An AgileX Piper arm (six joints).
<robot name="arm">
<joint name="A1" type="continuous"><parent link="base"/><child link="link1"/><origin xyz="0 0 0.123" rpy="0 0 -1.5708"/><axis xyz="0 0 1"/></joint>
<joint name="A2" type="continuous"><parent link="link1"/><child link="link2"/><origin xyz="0 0 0" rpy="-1.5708 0 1.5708"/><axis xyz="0 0 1"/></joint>
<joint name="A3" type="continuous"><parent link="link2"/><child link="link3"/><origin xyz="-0.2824 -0.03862 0" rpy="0 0 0"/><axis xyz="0 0 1"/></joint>
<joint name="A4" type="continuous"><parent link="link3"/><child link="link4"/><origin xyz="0.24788 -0.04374 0" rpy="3.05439 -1.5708 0"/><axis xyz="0 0 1"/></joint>
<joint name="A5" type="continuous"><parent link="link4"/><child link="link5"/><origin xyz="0 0 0" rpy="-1.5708 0 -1.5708"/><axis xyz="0 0 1"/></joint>
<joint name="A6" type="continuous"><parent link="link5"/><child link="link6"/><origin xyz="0 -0.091 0" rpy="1.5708 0 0"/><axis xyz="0 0 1"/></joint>
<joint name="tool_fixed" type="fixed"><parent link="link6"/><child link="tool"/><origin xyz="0 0 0" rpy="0 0 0"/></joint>
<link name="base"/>
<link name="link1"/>
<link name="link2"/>
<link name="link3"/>
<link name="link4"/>
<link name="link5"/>
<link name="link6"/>
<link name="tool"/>
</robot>
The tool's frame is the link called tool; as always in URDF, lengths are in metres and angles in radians. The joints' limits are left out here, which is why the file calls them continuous.
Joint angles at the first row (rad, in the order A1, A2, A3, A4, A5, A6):
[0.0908 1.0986 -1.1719 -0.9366 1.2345 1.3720]
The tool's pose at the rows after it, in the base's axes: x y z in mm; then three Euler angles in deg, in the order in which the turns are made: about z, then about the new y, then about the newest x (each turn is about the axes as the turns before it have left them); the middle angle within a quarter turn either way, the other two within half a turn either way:
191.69 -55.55 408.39 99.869 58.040 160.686
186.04 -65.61 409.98 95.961 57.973 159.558
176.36 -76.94 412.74 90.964 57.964 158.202
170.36 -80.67 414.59 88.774 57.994 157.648
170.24 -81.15 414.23 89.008 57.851 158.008
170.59 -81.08 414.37 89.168 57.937 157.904
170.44 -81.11 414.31 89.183 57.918 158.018
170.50 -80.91 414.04 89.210 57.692 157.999
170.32 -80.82 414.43 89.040 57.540 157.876
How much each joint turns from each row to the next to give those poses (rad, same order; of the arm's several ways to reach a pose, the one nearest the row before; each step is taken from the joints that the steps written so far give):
[-0.0169 0.0000 0.0000 -0.0033 0.0078 0.0000]
[-0.0536 -0.0091 -0.0001 0.0024 -0.0021 0.0000]
[-0.0620 -0.0163 0.0000 0.0001 0.0065 0.0000]
[-0.0207 -0.0118 0.0000 -0.0020 0.0112 0.0000]
[-0.0040 0.0005 0.0001 0.0040 0.0000 -0.0039]
[0.0000 0.0000 0.0000 0.0001 -0.0043 -0.0019]
[0.0000 0.0000 0.0000 -0.0001 0.0018 0.0000]
[0.0000 0.0000 0.0000 0.0041 0.0001 -0.0001]
[0.0000 0.0000 -0.0023 0.0024 0.0020 0.0000]

